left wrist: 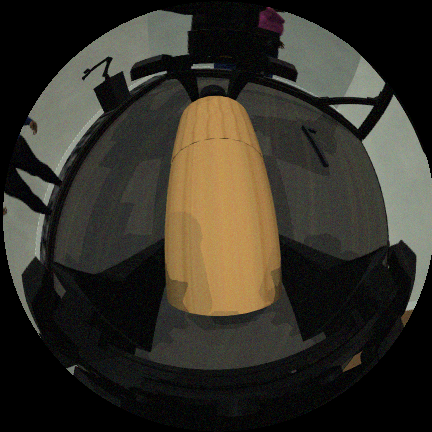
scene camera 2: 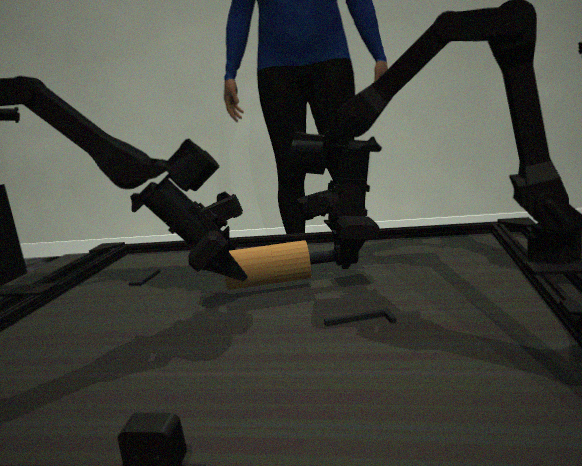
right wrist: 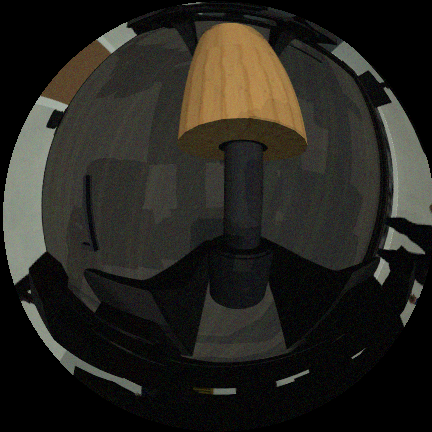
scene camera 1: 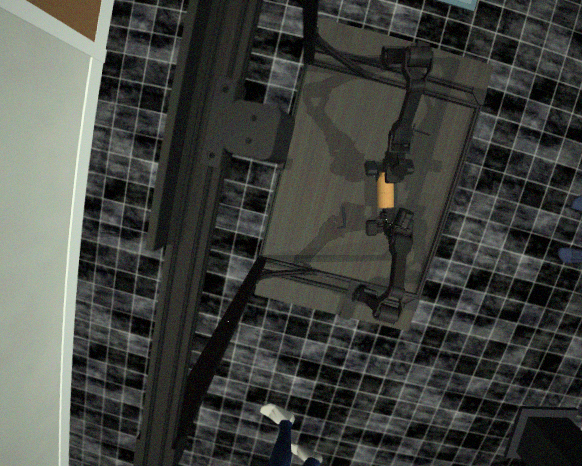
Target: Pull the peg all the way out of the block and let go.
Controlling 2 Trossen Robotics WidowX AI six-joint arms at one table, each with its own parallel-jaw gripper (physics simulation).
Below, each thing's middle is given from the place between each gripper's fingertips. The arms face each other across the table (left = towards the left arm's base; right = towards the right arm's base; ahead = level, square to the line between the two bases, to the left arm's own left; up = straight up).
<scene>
The wooden block (scene camera 2: 284, 262) is 2 cm behind my right hand, 13 cm to the left of it and 2 cm above it. The rest, counted from my right hand: dark peg (right wrist: 239, 260) 3 cm to the left, 2 cm above.
My left gripper is now 2 cm short of the dark peg, 13 cm to the left of it and 1 cm below it. From my left hand the other things lie so: wooden block (4 cm to the right, 1 cm above).
</scene>
